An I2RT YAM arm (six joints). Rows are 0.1 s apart.
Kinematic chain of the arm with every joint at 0, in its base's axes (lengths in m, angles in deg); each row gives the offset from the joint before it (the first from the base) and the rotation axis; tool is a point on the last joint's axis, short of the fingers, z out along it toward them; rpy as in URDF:
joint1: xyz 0 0 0.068 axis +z
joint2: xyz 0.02 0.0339 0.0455 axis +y
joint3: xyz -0.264 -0.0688 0 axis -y
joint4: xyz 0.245 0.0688 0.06 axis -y
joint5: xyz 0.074 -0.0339 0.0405 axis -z
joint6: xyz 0.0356 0 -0.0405 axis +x
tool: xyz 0 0 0 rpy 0 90 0
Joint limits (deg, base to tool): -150..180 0..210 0..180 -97..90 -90..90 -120..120
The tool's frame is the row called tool.
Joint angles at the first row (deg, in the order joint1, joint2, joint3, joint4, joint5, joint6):
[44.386, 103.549, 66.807, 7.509, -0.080, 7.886]
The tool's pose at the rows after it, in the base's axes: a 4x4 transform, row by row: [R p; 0 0 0 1], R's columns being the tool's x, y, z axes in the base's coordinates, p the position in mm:
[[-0.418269 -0.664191 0.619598 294.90], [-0.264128 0.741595 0.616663 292.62], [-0.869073 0.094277 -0.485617 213.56], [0 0 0 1]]
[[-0.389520 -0.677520 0.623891 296.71], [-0.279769 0.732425 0.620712 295.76], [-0.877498 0.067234 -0.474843 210.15], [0 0 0 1]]
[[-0.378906 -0.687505 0.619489 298.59], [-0.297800 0.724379 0.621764 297.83], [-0.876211 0.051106 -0.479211 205.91], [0 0 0 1]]
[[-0.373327 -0.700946 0.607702 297.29], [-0.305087 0.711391 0.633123 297.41], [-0.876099 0.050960 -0.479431 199.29], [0 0 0 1]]
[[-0.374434 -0.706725 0.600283 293.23], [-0.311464 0.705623 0.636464 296.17], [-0.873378 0.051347 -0.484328 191.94], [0 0 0 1]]
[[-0.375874 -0.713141 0.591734 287.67], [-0.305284 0.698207 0.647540 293.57], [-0.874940 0.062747 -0.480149 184.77], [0 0 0 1]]
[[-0.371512 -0.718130 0.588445 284.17], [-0.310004 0.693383 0.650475 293.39], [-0.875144 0.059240 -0.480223 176.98], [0 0 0 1]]
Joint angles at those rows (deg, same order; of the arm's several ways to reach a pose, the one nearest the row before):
[44.771, 105.097, 67.583, 8.462, -0.082, 6.146]
[44.913, 106.081, 67.727, 10.005, 0.052, 4.409]
[44.913, 107.036, 68.054, 10.348, -0.169, 3.246]
[44.918, 107.434, 66.924, 11.856, -1.102, 2.727]
[45.174, 107.458, 65.210, 13.271, -1.314, 2.637]
[45.417, 107.135, 62.782, 15.640, -1.895, 3.064]
[45.753, 107.556, 61.284, 17.556, -1.854, 2.857]

